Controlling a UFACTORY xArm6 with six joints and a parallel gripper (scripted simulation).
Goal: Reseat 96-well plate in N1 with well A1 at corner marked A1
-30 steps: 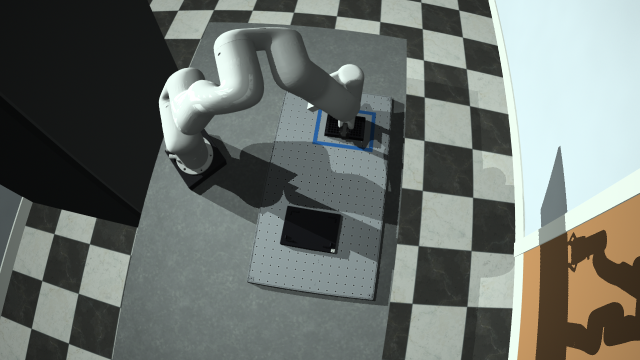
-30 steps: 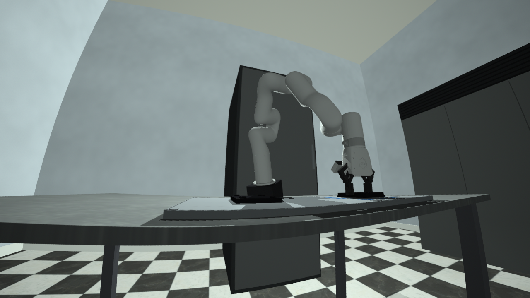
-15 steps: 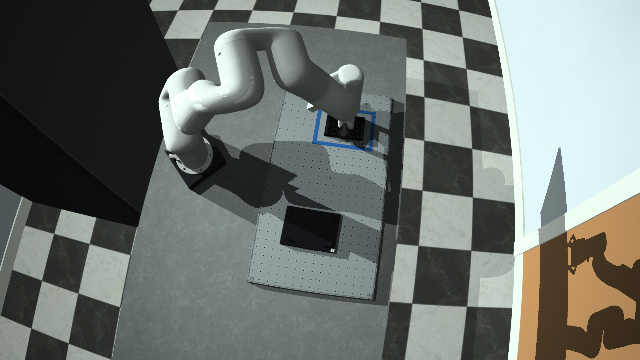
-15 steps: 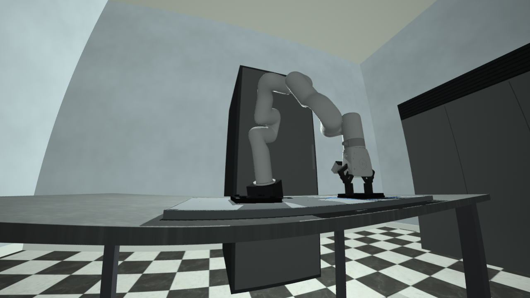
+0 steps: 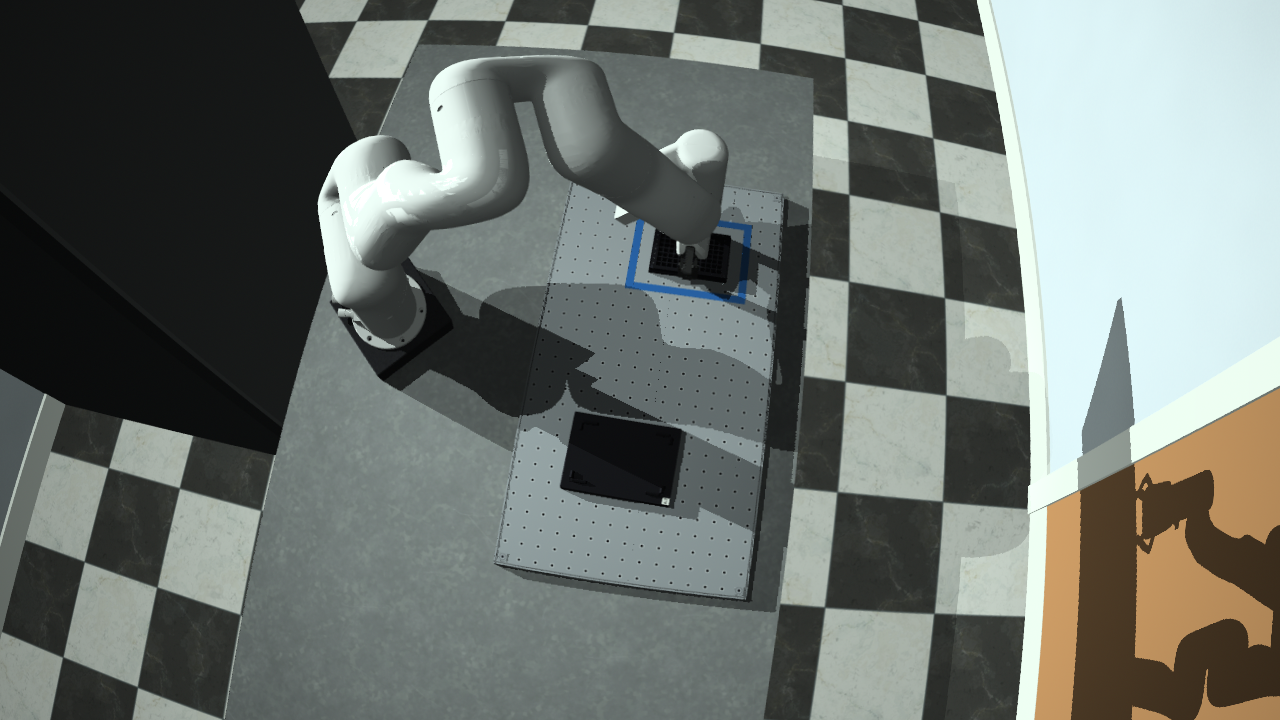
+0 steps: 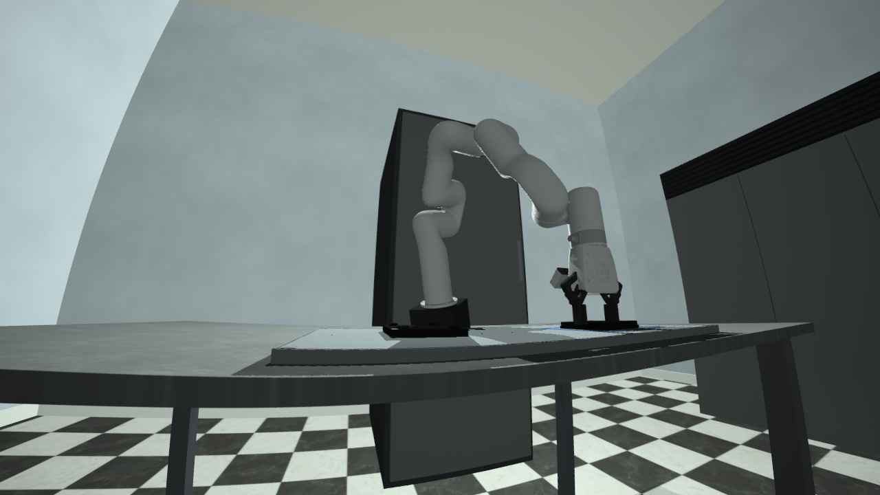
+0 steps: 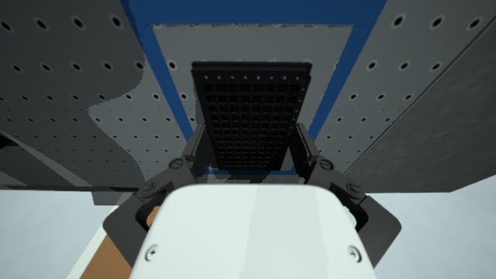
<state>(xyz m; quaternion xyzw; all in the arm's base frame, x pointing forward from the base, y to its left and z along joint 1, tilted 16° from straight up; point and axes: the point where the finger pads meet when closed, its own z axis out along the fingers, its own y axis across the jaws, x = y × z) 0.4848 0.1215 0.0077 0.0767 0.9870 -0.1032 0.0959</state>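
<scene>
My hand is 10 mm above the black 96-well plate. The rest, counted from my hand: small white A1 mark: 410 mm to the right, 60 mm behind, 10 mm below; then black plate nest N1: 340 mm to the right, 120 mm behind, 10 mm below.
</scene>
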